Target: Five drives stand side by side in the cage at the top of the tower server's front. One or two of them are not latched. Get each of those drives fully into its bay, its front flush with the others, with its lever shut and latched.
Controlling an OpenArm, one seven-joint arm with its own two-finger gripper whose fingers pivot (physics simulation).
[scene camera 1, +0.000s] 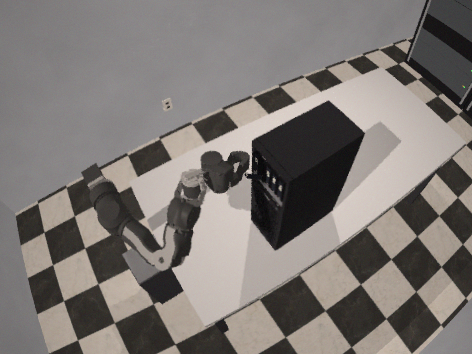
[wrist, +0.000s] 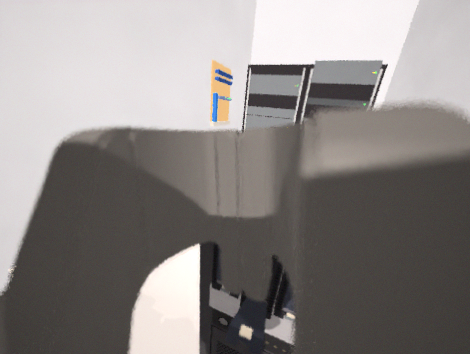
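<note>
The black tower server (scene camera 1: 320,175) (wrist: 205,300) stands upright with its drive cage facing my arm. In the scene view, the lever (scene camera 1: 252,175) (wrist: 254,320) of the second drive from the left sticks out from the cage front; its pale end piece shows in the wrist view. Pale labels of other drives (scene camera 1: 274,182) show to the right of it. My gripper (scene camera 1: 246,160) (wrist: 251,209) is shut, its fingers together close before the cage, above the lever's outer end. No held object shows. The fingers hide most of the cage in the wrist view; whether they touch the drive is unclear.
The tower stands on a white table (scene camera 1: 200,280). My arm (scene camera 1: 175,215) reaches over it from the left. Dark rack cabinets (scene camera 1: 445,50) (wrist: 275,87) stand beyond the table. An orange wall board (wrist: 221,90) with blue items hangs in the background.
</note>
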